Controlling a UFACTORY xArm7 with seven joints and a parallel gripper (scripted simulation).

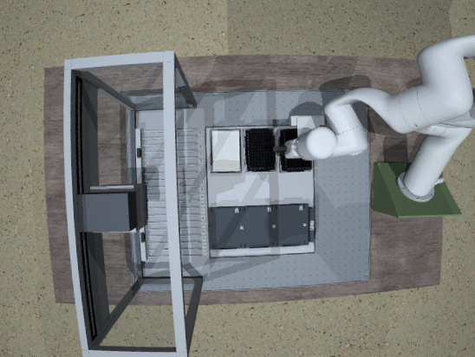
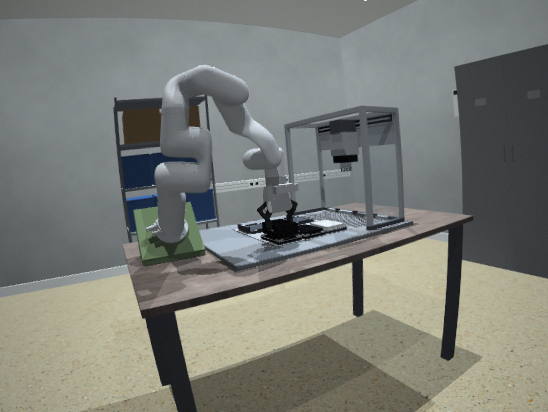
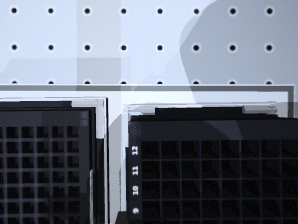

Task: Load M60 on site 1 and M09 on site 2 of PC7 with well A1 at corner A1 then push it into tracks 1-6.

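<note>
Right now my hand is 50 mm above the nest S1. The rest, counted from my hand: pale 384-well plate M60 (220 mm ahead, 40 mm below, 30 mm to the right); then black deep-well block M09 (10 mm below); then nest S3 (220 mm ahead, 50 mm below, 30 mm to the right).
</note>
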